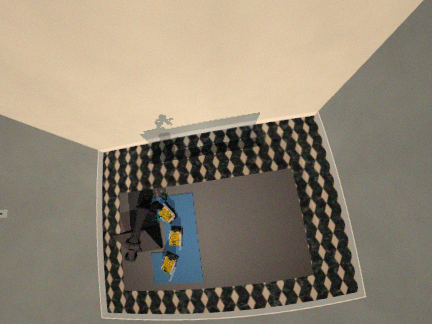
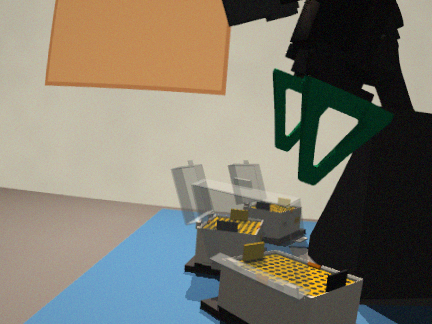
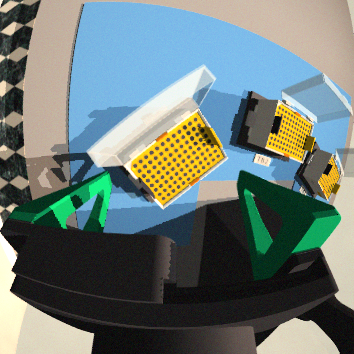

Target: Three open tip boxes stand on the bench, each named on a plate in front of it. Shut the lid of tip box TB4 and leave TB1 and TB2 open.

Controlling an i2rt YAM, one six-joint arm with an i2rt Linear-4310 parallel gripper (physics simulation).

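Frame: origin at the arm's base, x ahead, y left, z up, level; millimetres.
Seen in the pictures: gripper, fingertip midpoint: point(image 1: 161, 211) point(image 2: 291, 164) point(image 3: 173, 177).
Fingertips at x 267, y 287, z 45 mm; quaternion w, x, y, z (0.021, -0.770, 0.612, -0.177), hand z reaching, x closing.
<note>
Offsets run from my fingertips to a thing's top centre. "spot": to the spot under its first point. Level surfaces: height alone.
Tip box TB4 {13 mm back, 38 mm right, 94 mm down} point(image 1: 166, 215) point(image 2: 295, 270) point(image 3: 180, 157) is the box nearest the gripper; its name plate does not show. Its clear lid {33 mm ahead, 10 mm left, 15 mm down} point(image 2: 272, 196) point(image 3: 150, 117) stands open on the side away from the arm. Tip box TB2 {66 mm ahead, 241 mm right, 94 mm down} point(image 1: 175, 238) point(image 2: 230, 245) point(image 3: 292, 131) is in the middle, lid open, with its plate {spot: 0 mm ahead, 237 mm right, 167 mm down} point(image 3: 262, 159) in front. Tip box TB1 {1 mm ahead, 464 mm right, 94 mm down} point(image 1: 169, 263) point(image 2: 285, 222) point(image 3: 327, 180) is at the far end, lid open, its plate not readable. My gripper point(image 1: 159, 217) point(image 2: 295, 166) point(image 3: 173, 177) is open and empty, above and on the arm side of TB4, touching nothing.
The boxes stand on a blue mat {169 mm down} point(image 1: 187, 210) point(image 2: 120, 260) point(image 3: 135, 45) on the grey-brown bench {172 mm down} point(image 1: 250, 225). The dark arm point(image 1: 142, 220) point(image 2: 350, 40) rises beside the mat. Behind the bench is a wall with an orange board point(image 2: 140, 45).
</note>
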